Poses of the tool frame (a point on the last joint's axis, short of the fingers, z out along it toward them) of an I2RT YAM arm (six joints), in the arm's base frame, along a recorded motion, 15 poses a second.
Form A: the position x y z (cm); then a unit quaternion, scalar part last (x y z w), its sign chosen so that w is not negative.
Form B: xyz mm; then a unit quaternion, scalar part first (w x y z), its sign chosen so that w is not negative. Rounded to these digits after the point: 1 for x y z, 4 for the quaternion.
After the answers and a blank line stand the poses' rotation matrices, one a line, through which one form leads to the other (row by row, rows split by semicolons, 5 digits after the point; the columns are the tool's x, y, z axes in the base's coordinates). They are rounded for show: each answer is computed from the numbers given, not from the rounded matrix.
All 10 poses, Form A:
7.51 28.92 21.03 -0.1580 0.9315 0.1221 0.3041
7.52 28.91 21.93 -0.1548 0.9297 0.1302 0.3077
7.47 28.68 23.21 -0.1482 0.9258 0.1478 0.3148
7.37 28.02 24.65 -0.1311 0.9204 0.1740 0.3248
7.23 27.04 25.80 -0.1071 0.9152 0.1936 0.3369
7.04 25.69 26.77 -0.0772 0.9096 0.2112 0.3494
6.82 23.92 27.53 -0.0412 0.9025 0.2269 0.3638
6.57 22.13 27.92 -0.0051 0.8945 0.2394 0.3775
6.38 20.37 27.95 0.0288 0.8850 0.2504 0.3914
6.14 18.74 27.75 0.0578 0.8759 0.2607 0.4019
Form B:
75.1 289.2 210.3 0.3041 -0.1580 0.9315 0.1221
75.2 289.1 219.3 0.3077 -0.1548 0.9297 0.1302
74.7 286.8 232.1 0.3148 -0.1482 0.9258 0.1478
73.7 280.2 246.5 0.3248 -0.1311 0.9204 0.1740
72.3 270.4 258.0 0.3369 -0.1071 0.9152 0.1936
70.4 256.9 267.7 0.3494 -0.0772 0.9096 0.2112
68.2 239.2 275.3 0.3638 -0.0412 0.9025 0.2269
65.7 221.3 279.2 0.3775 -0.0051 0.8945 0.2394
63.8 203.7 279.5 0.3914 0.0288 0.8850 0.2504
61.4 187.4 277.5 0.4019 0.0578 0.8759 0.2607

-0.76513 -0.36860 0.52793; -0.22008 0.92026 0.32355; -0.60510 0.13137 -0.78524
-0.76270 -0.36798 0.53186; -0.20772 0.91816 0.33738; -0.61249 0.14684 -0.77672
-0.75788 -0.36746 0.53907; -0.18135 0.91238 0.36697; -0.62668 0.18036 -0.75812
-0.75466 -0.35433 0.55222; -0.12829 0.90508 0.40542; -0.64345 0.23511 -0.72848
-0.75007 -0.32647 0.57517; -0.06559 0.90210 0.42651; -0.65810 0.28219 -0.69805
-0.74392 -0.28802 0.60301; 0.00714 0.89887 0.43815; -0.66823 0.33026 -0.66663
-0.73191 -0.23945 0.63794; 0.09072 0.89364 0.43952; -0.67533 0.37956 -0.63235
-0.71493 -0.18988 0.67292; 0.17163 0.88532 0.43215; -0.67781 0.42445 -0.60035
-0.69194 -0.14504 0.70724; 0.24700 0.87293 0.42069; -0.67839 0.46578 -0.56819
-0.67028 -0.10829 0.73416; 0.31080 0.85739 0.41022; -0.67389 0.50314 -0.54104

